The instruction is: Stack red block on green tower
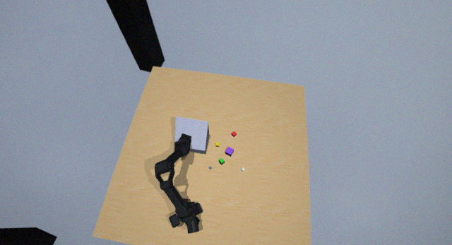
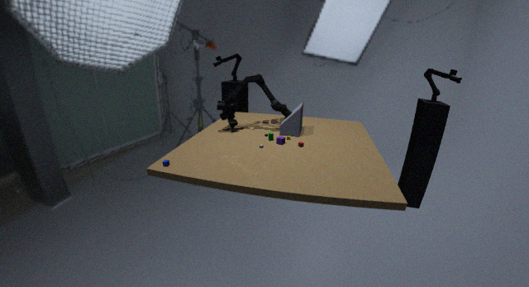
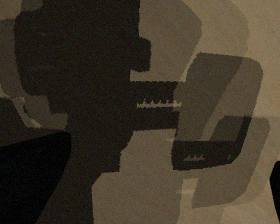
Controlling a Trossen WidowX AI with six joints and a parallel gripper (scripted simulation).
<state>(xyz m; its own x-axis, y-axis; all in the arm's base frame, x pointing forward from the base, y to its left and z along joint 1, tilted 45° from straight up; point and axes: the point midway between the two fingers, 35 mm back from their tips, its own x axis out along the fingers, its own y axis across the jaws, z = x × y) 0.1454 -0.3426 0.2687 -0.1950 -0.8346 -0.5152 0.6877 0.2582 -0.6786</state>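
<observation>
My gripper tip is now 280 mm short of the small white block, 380 mm to the right of it and 10 mm above it. Round my gripper tip: yellow block 70 mm ahead, 500 mm to the left, 10 mm below; then purple block 160 mm ahead, 470 mm to the left; then dark red block 160 mm ahead, 610 mm to the left, 10 mm below.
</observation>
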